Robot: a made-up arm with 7 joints. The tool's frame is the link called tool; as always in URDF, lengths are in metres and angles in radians. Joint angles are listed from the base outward. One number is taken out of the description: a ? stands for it. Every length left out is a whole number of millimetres.
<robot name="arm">
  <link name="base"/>
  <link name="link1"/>
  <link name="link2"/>
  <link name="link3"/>
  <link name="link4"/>
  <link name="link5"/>
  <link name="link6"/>
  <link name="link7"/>
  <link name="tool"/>
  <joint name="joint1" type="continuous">
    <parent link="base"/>
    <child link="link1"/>
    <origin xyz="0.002 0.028 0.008" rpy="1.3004 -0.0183 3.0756"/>
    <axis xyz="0 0 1"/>
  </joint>
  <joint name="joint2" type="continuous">
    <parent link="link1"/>
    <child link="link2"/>
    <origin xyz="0.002 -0.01 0" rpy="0.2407 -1.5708 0"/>
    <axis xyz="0 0 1"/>
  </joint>
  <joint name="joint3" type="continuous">
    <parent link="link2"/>
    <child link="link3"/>
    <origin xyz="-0.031 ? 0" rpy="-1.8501 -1.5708 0"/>
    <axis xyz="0 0 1"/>
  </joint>
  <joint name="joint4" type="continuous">
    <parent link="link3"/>
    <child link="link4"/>
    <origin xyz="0.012 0.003 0" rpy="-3.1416 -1.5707 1.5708"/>
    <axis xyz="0 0 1"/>
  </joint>
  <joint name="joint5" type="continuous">
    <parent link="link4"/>
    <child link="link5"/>
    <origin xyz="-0.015 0.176 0" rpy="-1.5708 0 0"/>
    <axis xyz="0 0 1"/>
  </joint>
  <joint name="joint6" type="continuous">
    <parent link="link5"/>
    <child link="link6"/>
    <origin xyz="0 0 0" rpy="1.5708 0 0"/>
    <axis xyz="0 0 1"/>
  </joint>
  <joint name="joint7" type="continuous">
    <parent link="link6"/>
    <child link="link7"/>
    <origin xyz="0 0.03 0" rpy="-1.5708 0 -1.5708"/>
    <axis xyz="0 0 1"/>
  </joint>
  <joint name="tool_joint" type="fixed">
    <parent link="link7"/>
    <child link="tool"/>
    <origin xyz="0 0 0" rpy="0 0 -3.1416"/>
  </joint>
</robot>
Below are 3 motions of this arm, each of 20 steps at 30 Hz.
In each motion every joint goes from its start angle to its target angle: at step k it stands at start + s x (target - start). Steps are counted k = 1, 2, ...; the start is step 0. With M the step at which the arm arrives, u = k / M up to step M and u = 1 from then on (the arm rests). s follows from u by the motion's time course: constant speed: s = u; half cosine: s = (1 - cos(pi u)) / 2; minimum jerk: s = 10 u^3 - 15 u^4 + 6 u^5.
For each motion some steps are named. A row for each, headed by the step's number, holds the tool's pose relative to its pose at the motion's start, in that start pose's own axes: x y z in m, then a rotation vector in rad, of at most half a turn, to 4 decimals.
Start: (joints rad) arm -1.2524 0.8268 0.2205 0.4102 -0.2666 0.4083 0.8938
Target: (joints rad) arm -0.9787 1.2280 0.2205 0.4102 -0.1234 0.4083 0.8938
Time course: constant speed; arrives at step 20
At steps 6, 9, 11, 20:
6: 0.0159 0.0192 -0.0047 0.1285 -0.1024 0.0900
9: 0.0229 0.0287 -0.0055 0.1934 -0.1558 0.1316
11: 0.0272 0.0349 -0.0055 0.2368 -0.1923 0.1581
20: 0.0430 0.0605 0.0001 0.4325 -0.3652 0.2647

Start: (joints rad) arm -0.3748 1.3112 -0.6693 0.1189 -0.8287 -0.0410 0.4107
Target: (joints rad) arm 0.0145 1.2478 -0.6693 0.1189 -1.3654 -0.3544 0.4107
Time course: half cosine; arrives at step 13
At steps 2, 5, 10, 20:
2: -0.0022 -0.0020 -0.0048 -0.0349 0.0169 -0.0064
5: -0.0138 -0.0103 -0.0266 -0.1957 0.0992 -0.0183
10: -0.0446 -0.0229 -0.0693 -0.5126 0.2853 0.0516
20: -0.0529 -0.0249 -0.0784 -0.5787 0.3296 0.0852

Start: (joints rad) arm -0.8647 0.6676 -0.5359 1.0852 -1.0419 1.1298 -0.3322
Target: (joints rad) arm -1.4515 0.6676 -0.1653 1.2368 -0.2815 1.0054 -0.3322
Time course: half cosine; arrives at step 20
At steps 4, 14, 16, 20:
4: -0.0124 -0.0065 0.0109 0.0364 -0.0610 0.0310
14: -0.1118 -0.0559 0.0627 0.2315 -0.4882 0.2397
16: -0.1281 -0.0637 0.0665 0.2531 -0.5515 0.2696
20: -0.1421 -0.0704 0.0689 0.2702 -0.6051 0.2946

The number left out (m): -0.122
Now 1 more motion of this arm.
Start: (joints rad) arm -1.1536 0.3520 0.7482 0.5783 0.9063 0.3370 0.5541
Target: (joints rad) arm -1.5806 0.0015 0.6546 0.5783 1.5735 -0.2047 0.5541
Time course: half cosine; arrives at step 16
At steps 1, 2, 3, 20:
1: -0.0006 -0.0005 0.0014 -0.0021 -0.0085 -0.0007
2: -0.0024 -0.0018 0.0056 -0.0083 -0.0337 -0.0026
3: -0.0055 -0.0038 0.0124 -0.0186 -0.0751 -0.0056
20: -0.0891 -0.0024 0.1544 -0.2565 -0.9660 -0.0166

